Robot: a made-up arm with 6 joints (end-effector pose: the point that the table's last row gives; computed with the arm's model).
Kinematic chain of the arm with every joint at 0, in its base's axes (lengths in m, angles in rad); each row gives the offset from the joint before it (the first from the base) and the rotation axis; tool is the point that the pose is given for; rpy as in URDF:
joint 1: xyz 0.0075 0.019 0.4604 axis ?
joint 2: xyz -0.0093 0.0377 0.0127 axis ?
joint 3: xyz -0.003 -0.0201 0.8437 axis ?
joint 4: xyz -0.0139 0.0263 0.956 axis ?
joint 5: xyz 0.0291 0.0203 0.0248 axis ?
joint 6: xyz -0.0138 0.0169 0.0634 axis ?
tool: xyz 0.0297 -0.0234 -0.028 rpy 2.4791 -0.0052 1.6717
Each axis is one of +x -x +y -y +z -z.
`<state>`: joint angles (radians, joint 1 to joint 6).
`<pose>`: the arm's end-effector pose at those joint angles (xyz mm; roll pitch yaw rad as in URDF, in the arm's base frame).
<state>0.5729 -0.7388 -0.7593 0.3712 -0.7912 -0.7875</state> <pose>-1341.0 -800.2 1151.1 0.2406 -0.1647 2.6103</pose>
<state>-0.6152 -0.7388 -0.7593 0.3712 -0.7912 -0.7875</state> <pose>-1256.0 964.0 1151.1 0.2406 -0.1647 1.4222</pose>
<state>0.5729 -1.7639 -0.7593 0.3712 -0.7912 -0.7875</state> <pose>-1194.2 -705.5 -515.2 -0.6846 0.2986 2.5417</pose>
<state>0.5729 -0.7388 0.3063 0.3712 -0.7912 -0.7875</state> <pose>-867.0 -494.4 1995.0 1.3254 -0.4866 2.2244</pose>
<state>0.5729 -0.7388 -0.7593 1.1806 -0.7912 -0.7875</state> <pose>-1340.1 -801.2 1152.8 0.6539 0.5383 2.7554</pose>
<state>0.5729 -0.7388 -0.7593 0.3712 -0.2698 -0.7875</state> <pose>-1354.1 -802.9 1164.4 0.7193 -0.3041 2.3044</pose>
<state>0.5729 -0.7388 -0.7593 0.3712 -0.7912 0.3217</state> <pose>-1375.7 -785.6 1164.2 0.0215 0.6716 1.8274</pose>
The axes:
joint 1: +z
joint 2: +y
joint 3: +y
joint 4: +z
joint 5: +y
joint 6: +z

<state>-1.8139 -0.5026 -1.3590 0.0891 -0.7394 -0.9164</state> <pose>378.4 1336.8 906.7 -0.2132 -0.3149 0.4518</pose>
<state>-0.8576 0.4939 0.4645 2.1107 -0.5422 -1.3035</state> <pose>814.9 -866.9 1797.5 -2.8078 -1.0491 0.7438</pose>
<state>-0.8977 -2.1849 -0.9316 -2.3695 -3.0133 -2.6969</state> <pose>-451.5 529.0 -955.3 2.3938 0.0670 0.4451</pose>
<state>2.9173 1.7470 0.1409 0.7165 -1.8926 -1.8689</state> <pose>-1671.5 338.3 55.1 3.1339 0.1872 2.5480</pose>
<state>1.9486 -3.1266 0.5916 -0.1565 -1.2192 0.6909</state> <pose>151.7 -563.6 -1207.1 -1.0607 -0.4883 2.9275</pose>
